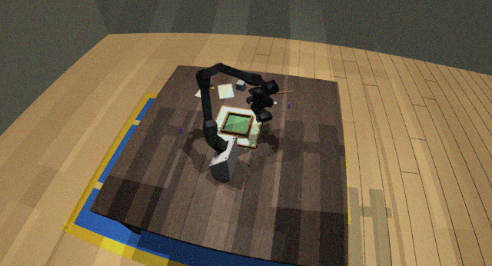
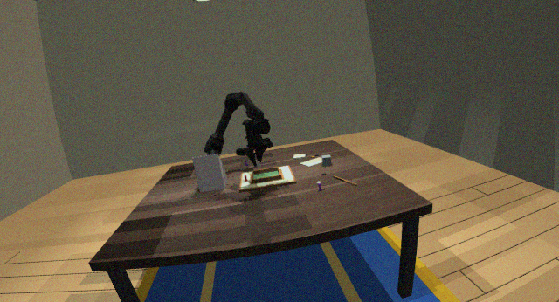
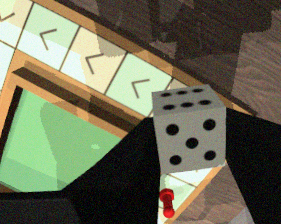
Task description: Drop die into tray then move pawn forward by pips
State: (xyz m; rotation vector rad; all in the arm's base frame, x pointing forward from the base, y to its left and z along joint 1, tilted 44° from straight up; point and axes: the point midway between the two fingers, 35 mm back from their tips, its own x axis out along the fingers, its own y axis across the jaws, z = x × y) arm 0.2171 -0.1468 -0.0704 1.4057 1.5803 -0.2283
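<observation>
Right now the red pawn is 120 mm to the left of my gripper tip, 100 mm below it and 60 mm behind it. Round my gripper tip: grey die: right at my gripper tip; then green dice tray: 130 mm to the left, 120 mm below, 50 mm ahead; then pencil: 380 mm ahead, 140 mm to the right, 120 mm below.
</observation>
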